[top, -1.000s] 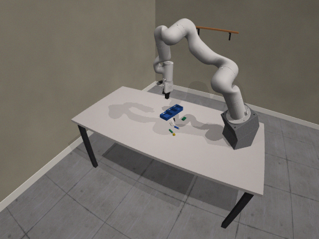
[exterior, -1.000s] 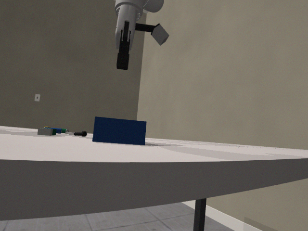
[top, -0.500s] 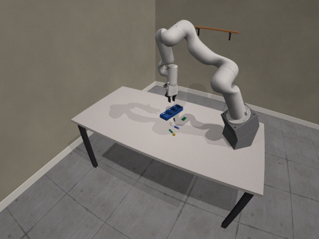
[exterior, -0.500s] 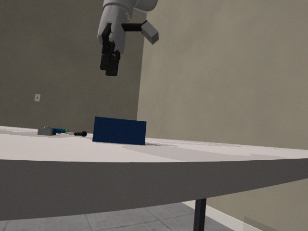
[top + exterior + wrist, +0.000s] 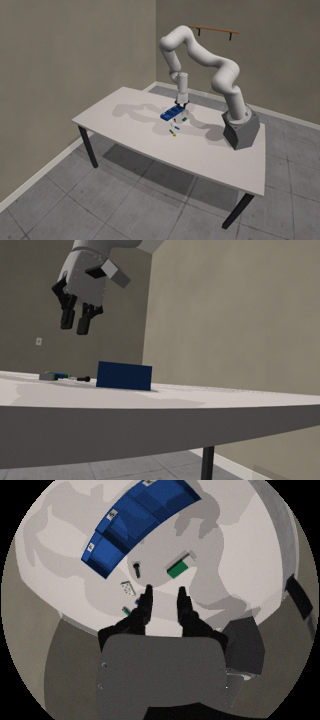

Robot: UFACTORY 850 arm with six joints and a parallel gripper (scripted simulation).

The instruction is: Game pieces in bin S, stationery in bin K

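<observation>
Right now my hand is 3 cm past the green block, 3 cm to the left of it and 12 cm above it. From my hand the other things lie so: white domino 13 cm to the left, 12 cm below; then black bolt 3 cm ahead, 6 cm to the left, 12 cm below; then blue bin 11 cm ahead, 1 cm to the right, 11 cm below.
</observation>
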